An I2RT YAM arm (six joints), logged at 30 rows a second.
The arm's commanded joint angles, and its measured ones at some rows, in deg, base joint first. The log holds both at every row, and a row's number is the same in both.
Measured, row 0: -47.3, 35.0, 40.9, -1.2, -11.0, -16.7
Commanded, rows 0 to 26: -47.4, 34.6, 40.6, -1.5, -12.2, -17.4; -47.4, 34.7, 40.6, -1.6, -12.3, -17.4; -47.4, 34.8, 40.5, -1.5, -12.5, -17.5; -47.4, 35.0, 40.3, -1.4, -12.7, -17.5; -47.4, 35.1, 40.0, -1.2, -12.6, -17.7; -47.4, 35.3, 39.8, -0.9, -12.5, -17.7; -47.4, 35.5, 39.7, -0.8, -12.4, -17.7; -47.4, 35.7, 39.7, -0.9, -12.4, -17.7; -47.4, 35.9, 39.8, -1.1, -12.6, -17.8; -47.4, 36.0, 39.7, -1.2, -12.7, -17.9; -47.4, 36.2, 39.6, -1.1, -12.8, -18.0; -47.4, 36.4, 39.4, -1.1, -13.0, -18.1; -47.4, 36.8, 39.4, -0.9, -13.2, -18.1; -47.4, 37.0, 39.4, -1.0, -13.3, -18.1; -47.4, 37.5, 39.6, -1.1, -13.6, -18.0; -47.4, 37.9, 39.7, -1.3, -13.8, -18.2; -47.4, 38.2, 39.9, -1.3, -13.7, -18.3; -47.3, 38.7, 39.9, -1.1, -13.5, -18.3; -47.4, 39.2, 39.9, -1.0, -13.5, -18.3; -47.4, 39.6, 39.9, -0.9, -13.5, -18.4; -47.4, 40.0, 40.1, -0.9, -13.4, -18.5; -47.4, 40.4, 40.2, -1.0, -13.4, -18.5; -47.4, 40.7, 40.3, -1.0, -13.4, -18.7; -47.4, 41.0, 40.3, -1.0, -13.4, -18.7; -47.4, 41.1, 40.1, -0.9, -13.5, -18.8; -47.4, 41.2, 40.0, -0.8, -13.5, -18.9; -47.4, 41.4, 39.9, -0.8, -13.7, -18.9
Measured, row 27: -47.3, 41.3, 39.7, -1.3, -12.8, -18.0
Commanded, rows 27 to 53: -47.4, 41.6, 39.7, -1.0, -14.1, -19.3; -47.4, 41.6, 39.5, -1.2, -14.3, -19.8; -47.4, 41.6, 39.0, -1.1, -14.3, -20.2; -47.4, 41.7, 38.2, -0.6, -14.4, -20.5; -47.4, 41.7, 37.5, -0.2, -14.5, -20.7; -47.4, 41.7, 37.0, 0.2, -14.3, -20.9; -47.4, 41.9, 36.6, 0.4, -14.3, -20.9; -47.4, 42.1, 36.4, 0.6, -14.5, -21.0; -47.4, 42.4, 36.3, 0.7, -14.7, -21.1; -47.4, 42.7, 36.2, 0.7, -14.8, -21.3; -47.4, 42.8, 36.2, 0.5, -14.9, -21.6; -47.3, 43.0, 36.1, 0.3, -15.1, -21.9; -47.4, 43.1, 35.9, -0.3, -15.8, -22.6; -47.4, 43.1, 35.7, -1.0, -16.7, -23.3; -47.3, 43.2, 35.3, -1.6, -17.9, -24.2; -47.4, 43.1, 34.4, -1.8, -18.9, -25.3; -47.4, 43.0, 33.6, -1.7, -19.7, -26.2; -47.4, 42.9, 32.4, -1.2, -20.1, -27.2; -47.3, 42.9, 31.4, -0.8, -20.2, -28.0; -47.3, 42.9, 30.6, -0.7, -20.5, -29.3; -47.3, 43.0, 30.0, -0.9, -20.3, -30.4; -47.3, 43.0, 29.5, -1.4, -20.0, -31.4; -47.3, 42.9, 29.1, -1.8, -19.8, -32.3; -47.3, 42.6, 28.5, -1.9, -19.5, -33.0; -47.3, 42.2, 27.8, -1.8, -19.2, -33.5; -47.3, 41.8, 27.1, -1.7, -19.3, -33.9; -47.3, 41.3, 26.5, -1.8, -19.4, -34.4
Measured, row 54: -47.2, 42.7, 27.4, -1.6, -18.3, -30.4
